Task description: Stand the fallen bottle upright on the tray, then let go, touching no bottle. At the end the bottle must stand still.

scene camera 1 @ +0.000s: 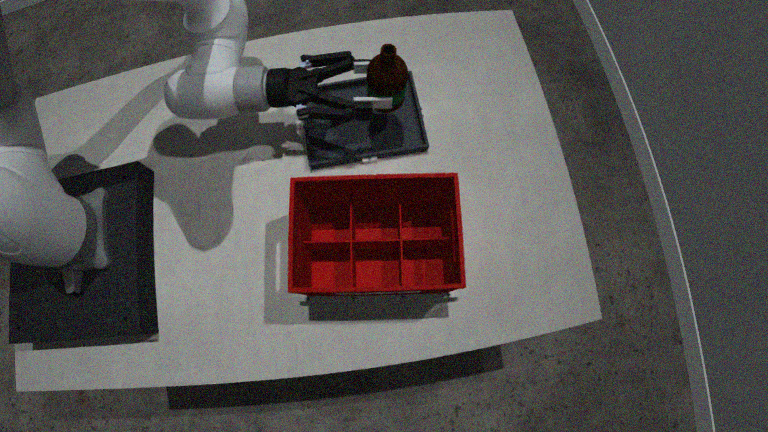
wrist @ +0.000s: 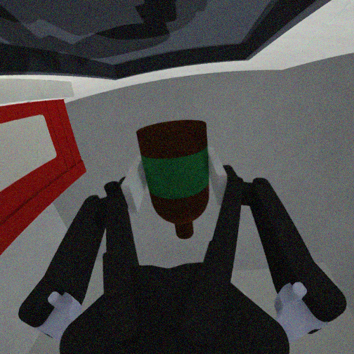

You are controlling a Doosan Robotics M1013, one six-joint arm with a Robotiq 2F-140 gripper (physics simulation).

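Where they show: arm's base at its link origin: [scene camera 1: 77, 235].
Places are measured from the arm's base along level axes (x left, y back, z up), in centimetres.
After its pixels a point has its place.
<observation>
The brown bottle [scene camera 1: 387, 72] {x 9.4, y -72.5, z 14.2 cm} [wrist: 172, 141] with a green label stands upright in the air, neck up, in the scene view. My gripper [scene camera 1: 375, 84] {x 11.3, y -73.7, z 7.1 cm} [wrist: 175, 162] comes in level from the left and is shut on the bottle's body, one light fingertip on each side. The dark tray [scene camera 1: 420, 115] {x 9.3, y -79.9, z -4.4 cm} [wrist: 175, 56] lies flat below the bottle. The bottle shows over its right back part, and a dark shadow falls on the tray. The bottle's base looks raised off the tray; the exact gap cannot be told.
The red crate [scene camera 1: 292, 236] {x -13.8, y -51.5, z 10.5 cm} [wrist: 30, 200] with several compartments stands in front of the tray on the pale table [scene camera 1: 515, 214] {x -16.0, y -94.3, z -7.0 cm}. The arm's black base plate [scene camera 1: 126, 300] {x -16.4, y -12.0, z 0.0 cm} is at the left. The table's back edge lies behind the tray.
</observation>
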